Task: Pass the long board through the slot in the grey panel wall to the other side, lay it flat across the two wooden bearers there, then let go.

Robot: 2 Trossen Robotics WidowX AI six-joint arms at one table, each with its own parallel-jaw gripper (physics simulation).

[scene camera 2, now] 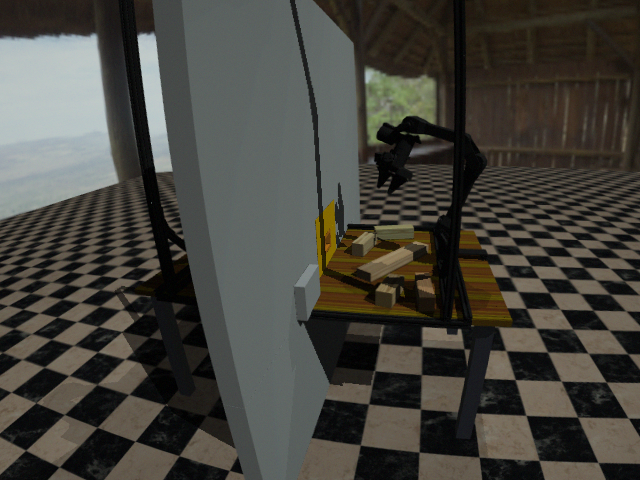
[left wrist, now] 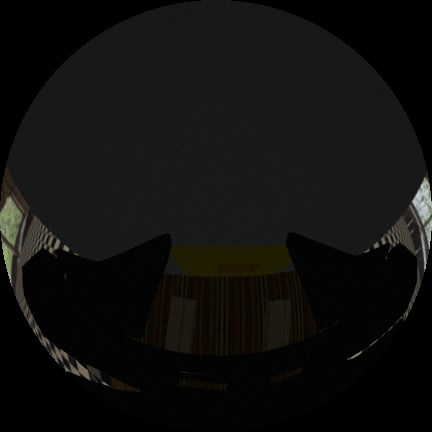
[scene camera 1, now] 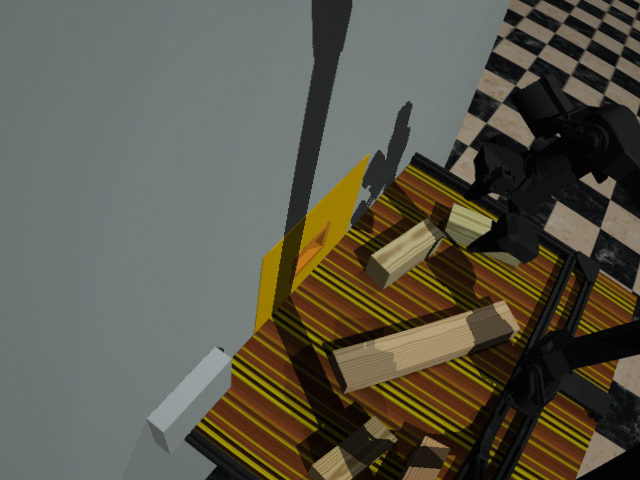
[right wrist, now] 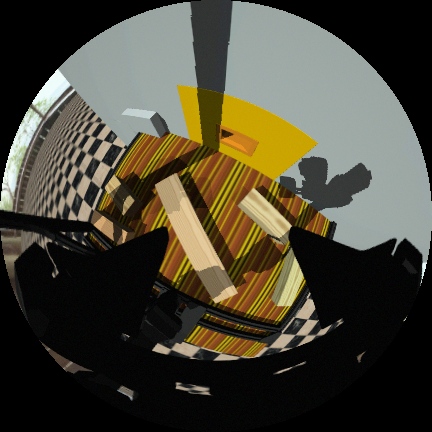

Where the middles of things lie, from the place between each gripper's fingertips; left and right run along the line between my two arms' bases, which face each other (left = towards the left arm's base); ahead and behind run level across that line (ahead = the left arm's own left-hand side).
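Grey block [scene camera 1: 203, 387]: far behind my left hand, slightly to the right of it, far below it. My right gripper in sight: well past the block, a good way to the right of it, a good way above it.
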